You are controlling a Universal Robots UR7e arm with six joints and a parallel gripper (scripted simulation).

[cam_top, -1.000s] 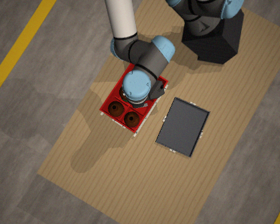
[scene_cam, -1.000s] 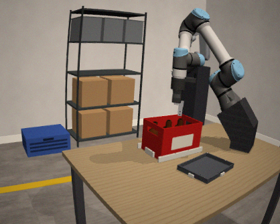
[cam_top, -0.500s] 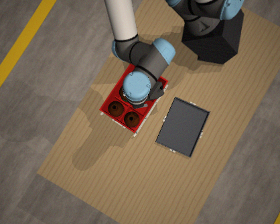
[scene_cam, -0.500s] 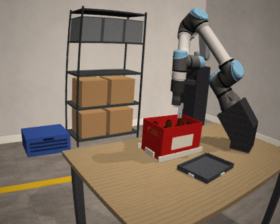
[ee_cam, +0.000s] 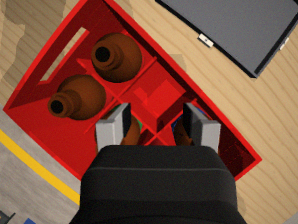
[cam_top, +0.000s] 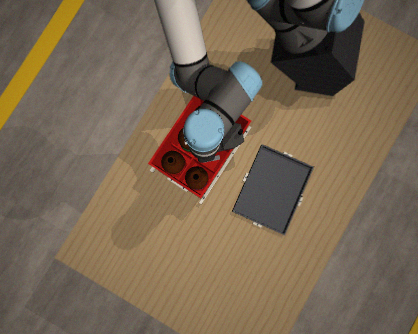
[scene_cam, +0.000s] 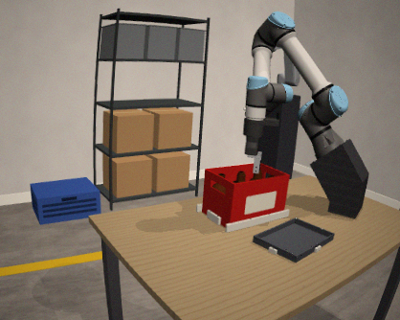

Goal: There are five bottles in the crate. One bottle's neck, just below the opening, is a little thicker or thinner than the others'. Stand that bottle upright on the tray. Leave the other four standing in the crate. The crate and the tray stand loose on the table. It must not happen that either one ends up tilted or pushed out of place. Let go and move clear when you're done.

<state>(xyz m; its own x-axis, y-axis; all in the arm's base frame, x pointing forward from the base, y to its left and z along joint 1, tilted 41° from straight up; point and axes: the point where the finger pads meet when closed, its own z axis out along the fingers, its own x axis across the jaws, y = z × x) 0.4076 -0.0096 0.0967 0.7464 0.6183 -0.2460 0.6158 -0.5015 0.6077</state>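
My hand is 13 cm above the red crate and 4 cm to the left of it. Round my hand: dark grey tray (24 cm to the left, 20 cm below).
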